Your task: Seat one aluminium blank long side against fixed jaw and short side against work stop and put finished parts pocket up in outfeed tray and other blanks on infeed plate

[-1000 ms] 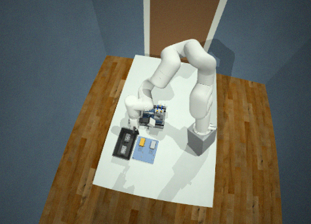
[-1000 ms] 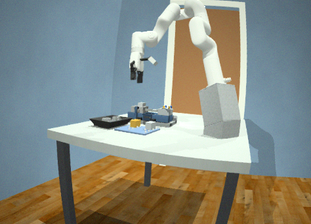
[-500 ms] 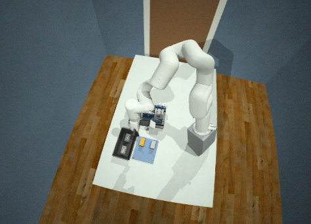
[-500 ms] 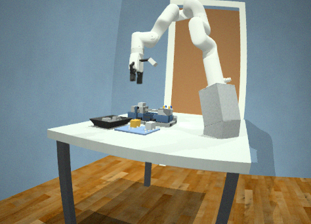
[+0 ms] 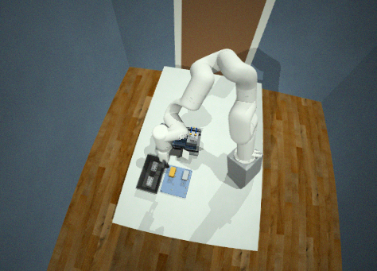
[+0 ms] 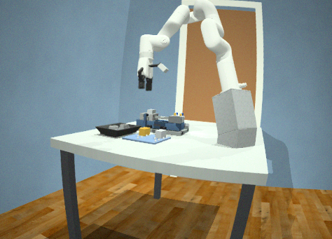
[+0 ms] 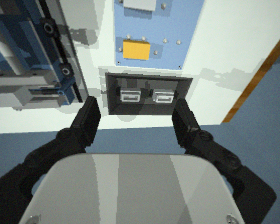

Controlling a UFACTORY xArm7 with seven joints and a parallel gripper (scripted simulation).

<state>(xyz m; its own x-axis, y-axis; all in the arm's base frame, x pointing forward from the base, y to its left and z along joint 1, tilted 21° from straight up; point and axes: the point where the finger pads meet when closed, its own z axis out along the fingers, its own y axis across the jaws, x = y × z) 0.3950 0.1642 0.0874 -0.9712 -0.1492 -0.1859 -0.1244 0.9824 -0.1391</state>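
Now: hand 220 mm above the brass blank, 20 mm past it and 10 mm to the right of it. Also, from my hand: blue infeed plate (240 mm below, 60 mm to the left, 60 mm behind); then hosed end block (240 mm to the right, 160 mm below, 80 mm behind); then fixed jaw (210 mm to the right, 160 mm below, 110 mm ahead).
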